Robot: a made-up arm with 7 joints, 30 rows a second.
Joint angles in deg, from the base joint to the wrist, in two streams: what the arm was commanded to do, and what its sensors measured. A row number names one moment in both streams.
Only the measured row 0 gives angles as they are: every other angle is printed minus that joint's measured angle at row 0.
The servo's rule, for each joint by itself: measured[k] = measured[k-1] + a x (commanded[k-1-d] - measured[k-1]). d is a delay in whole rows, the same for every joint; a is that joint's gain. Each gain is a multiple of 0.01, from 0.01 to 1. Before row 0 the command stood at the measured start. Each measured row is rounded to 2 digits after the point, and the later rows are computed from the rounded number. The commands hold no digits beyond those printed.
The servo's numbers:
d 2
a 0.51 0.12 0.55 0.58 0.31 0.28 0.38
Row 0, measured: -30.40 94.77 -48.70 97.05 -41.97 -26.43 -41.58
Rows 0 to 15, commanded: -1.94 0.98 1.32 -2.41 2.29 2.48 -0.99; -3.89 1.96 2.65 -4.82 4.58 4.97 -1.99; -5.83 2.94 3.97 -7.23 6.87 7.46 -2.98; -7.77 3.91 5.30 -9.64 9.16 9.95 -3.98; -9.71 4.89 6.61 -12.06 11.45 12.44 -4.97; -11.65 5.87 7.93 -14.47 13.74 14.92 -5.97; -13.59 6.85 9.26 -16.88 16.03 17.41 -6.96; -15.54 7.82 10.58 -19.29 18.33 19.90 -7.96; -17.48 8.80 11.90 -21.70 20.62 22.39 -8.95; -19.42 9.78 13.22 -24.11 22.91 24.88 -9.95; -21.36 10.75 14.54 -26.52 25.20 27.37 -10.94; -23.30 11.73 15.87 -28.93 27.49 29.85 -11.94; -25.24 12.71 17.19 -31.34 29.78 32.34 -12.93; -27.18 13.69 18.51 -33.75 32.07 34.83 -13.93; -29.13 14.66 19.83 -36.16 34.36 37.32 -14.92; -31.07 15.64 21.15 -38.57 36.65 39.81 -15.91
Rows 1 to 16, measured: 0.00 0.00 0.00 0.00 0.00 0.00 0.00; 0.00 0.00 0.00 0.00 0.00 0.00 0.00; -0.99 0.12 0.73 -1.40 0.71 0.69 -0.38; -2.47 0.34 1.79 -3.38 1.91 1.89 -0.99; -4.18 0.65 2.99 -5.61 3.45 3.45 -1.75; -6.01 1.04 4.26 -7.95 5.22 5.27 -2.60; -7.90 1.50 5.55 -10.33 7.15 7.28 -3.50; -9.81 2.02 6.86 -12.73 9.19 9.42 -4.44; -11.74 2.60 8.18 -15.14 11.31 11.66 -5.40; -13.68 3.23 9.50 -17.55 13.49 13.97 -6.37; -15.62 3.90 10.82 -19.96 15.70 16.33 -7.35; -17.56 4.61 12.14 -22.37 17.94 18.72 -8.34; -19.50 5.35 13.46 -24.78 20.19 21.14 -9.33; -21.44 6.12 14.79 -27.19 22.45 23.58 -10.32; -23.38 6.91 16.11 -29.60 24.72 26.03 -11.31; -25.32 7.72 17.43 -32.01 27.00 28.49 -12.31
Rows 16 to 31, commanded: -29.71 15.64 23.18 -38.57 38.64 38.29 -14.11; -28.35 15.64 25.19 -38.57 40.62 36.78 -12.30; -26.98 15.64 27.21 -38.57 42.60 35.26 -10.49; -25.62 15.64 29.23 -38.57 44.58 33.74 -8.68; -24.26 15.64 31.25 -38.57 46.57 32.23 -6.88; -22.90 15.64 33.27 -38.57 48.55 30.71 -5.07; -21.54 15.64 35.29 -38.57 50.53 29.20 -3.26; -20.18 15.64 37.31 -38.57 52.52 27.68 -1.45; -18.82 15.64 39.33 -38.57 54.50 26.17 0.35; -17.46 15.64 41.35 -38.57 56.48 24.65 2.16; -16.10 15.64 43.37 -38.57 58.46 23.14 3.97; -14.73 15.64 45.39 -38.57 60.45 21.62 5.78; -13.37 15.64 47.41 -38.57 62.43 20.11 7.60; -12.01 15.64 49.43 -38.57 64.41 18.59 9.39; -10.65 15.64 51.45 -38.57 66.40 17.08 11.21; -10.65 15.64 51.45 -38.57 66.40 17.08 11.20
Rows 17 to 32, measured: -27.26 8.55 18.75 -34.42 29.28 30.96 -13.30; -29.20 9.40 20.07 -36.83 31.56 33.44 -14.29; -29.46 10.15 21.78 -37.84 33.75 34.80 -14.22; -28.89 10.81 23.66 -38.26 35.88 35.35 -13.49; -27.92 11.39 25.61 -38.44 37.96 35.32 -12.35; -26.75 11.90 27.60 -38.52 40.01 34.88 -10.96; -25.48 12.35 29.61 -38.55 42.04 34.14 -9.41; -24.16 12.74 31.62 -38.56 44.06 33.18 -7.76; -22.82 13.09 33.64 -38.57 46.07 32.07 -6.05; -21.47 13.40 35.66 -38.57 48.07 30.84 -4.30; -20.12 13.67 37.68 -38.57 50.06 29.53 -2.53; -18.76 13.91 39.70 -38.57 52.05 28.16 -0.75; -17.40 14.12 41.72 -38.57 54.04 26.75 1.04; -16.04 14.30 43.74 -38.57 56.03 25.31 2.84; -14.68 14.46 45.76 -38.57 58.01 23.85 4.65; -13.32 14.60 47.78 -38.57 59.99 22.38 6.45
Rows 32 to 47, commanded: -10.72 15.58 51.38 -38.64 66.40 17.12 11.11; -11.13 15.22 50.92 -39.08 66.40 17.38 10.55; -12.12 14.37 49.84 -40.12 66.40 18.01 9.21; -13.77 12.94 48.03 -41.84 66.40 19.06 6.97; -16.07 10.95 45.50 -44.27 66.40 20.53 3.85; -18.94 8.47 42.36 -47.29 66.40 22.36 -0.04; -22.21 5.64 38.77 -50.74 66.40 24.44 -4.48; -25.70 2.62 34.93 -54.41 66.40 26.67 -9.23; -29.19 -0.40 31.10 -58.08 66.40 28.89 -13.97; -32.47 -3.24 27.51 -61.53 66.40 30.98 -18.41; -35.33 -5.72 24.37 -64.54 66.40 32.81 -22.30; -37.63 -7.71 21.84 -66.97 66.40 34.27 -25.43; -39.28 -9.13 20.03 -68.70 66.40 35.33 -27.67; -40.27 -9.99 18.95 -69.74 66.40 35.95 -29.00; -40.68 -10.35 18.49 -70.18 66.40 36.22 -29.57; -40.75 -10.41 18.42 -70.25 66.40 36.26 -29.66
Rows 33 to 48, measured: -11.96 14.72 49.80 -38.57 61.98 20.90 8.26; -11.29 14.83 50.71 -38.57 63.35 19.83 9.38; -11.00 14.92 51.08 -38.61 64.30 19.07 10.04; -11.07 14.96 50.99 -38.88 64.95 18.60 10.23; -11.61 14.89 50.36 -39.60 65.40 18.43 9.84; -12.71 14.66 49.08 -40.90 65.71 18.61 8.75; -14.42 14.21 47.11 -42.85 65.92 19.15 6.89; -16.73 13.52 44.50 -45.43 66.07 20.05 4.26; -19.52 12.57 41.35 -48.51 66.17 21.28 0.94; -22.67 11.38 37.82 -51.93 66.24 22.79 -2.92; -26.00 9.97 34.12 -55.50 66.29 24.50 -7.12; -29.30 8.38 30.48 -59.00 66.32 26.31 -11.41; -32.38 6.69 27.12 -62.21 66.34 28.13 -15.55; -35.06 4.96 24.22 -64.97 66.36 29.85 -19.30; -37.21 3.27 21.92 -67.13 66.37 31.38 -22.48; -38.77 1.68 20.29 -68.64 66.38 32.66 -24.96
